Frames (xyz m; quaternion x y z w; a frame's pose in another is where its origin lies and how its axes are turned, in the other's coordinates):
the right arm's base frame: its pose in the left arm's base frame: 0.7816 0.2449 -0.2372 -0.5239 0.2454 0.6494 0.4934
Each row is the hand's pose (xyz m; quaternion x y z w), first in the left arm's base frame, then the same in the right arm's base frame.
Working: the left arm's base frame: its pose in the right arm's base frame: -0.3410 0.7511 0.2163 0.5239 -0.2454 -0.6494 0.4934

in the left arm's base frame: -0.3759 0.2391 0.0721 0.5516 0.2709 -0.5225 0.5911
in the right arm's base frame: -0.3293 0.9805 0.6048 -0.8860 0.0959 0.3644 0.2702
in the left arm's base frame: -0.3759 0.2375 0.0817 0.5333 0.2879 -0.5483 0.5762
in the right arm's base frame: -0.3387 0.9792 0.6066 -0.8866 0.0584 0.3631 0.2805
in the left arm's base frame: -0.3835 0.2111 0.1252 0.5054 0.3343 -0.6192 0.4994
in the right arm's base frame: -0.3893 0.9878 0.6022 -0.8801 -0.0386 0.3307 0.3385
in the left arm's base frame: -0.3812 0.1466 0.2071 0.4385 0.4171 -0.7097 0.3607
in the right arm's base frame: -0.4895 0.9948 0.5744 -0.8504 -0.2043 0.2583 0.4103
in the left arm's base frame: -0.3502 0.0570 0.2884 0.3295 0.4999 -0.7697 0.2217
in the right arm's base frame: -0.5978 0.9860 0.5128 -0.7923 -0.3815 0.1810 0.4404
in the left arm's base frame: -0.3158 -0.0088 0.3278 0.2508 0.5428 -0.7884 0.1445
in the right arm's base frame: -0.6582 0.9731 0.4557 -0.7455 -0.4826 0.1369 0.4389
